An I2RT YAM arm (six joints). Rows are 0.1 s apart.
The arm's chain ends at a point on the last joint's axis. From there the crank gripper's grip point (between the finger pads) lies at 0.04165 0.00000 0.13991 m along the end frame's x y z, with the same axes.
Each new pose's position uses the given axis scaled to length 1; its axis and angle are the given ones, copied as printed.
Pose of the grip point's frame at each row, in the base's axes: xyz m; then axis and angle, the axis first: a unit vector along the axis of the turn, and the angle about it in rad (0 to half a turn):
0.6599, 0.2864, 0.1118, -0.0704, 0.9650, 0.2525, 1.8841
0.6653, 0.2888, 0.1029, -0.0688, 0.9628, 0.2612, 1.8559
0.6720, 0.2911, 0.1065, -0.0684, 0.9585, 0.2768, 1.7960
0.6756, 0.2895, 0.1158, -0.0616, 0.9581, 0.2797, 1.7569
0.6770, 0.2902, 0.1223, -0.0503, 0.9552, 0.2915, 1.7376
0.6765, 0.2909, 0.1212, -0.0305, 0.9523, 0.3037, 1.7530
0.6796, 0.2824, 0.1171, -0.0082, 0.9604, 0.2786, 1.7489
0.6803, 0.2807, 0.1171, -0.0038, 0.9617, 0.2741, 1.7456
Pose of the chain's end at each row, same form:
0.5473, 0.2261, 0.1825, -0.0704, 0.9650, 0.2525, 1.8841
0.5507, 0.2276, 0.1695, -0.0688, 0.9628, 0.2612, 1.8559
0.5536, 0.2285, 0.1645, -0.0684, 0.9585, 0.2768, 1.7960
0.5542, 0.2281, 0.1688, -0.0616, 0.9581, 0.2797, 1.7569
0.5544, 0.2282, 0.1716, -0.0503, 0.9552, 0.2915, 1.7376
0.5545, 0.2279, 0.1708, -0.0305, 0.9523, 0.3037, 1.7530
0.5551, 0.2262, 0.1686, -0.0082, 0.9604, 0.2786, 1.7489
0.5552, 0.2258, 0.1686, -0.0038, 0.9617, 0.2741, 1.7456

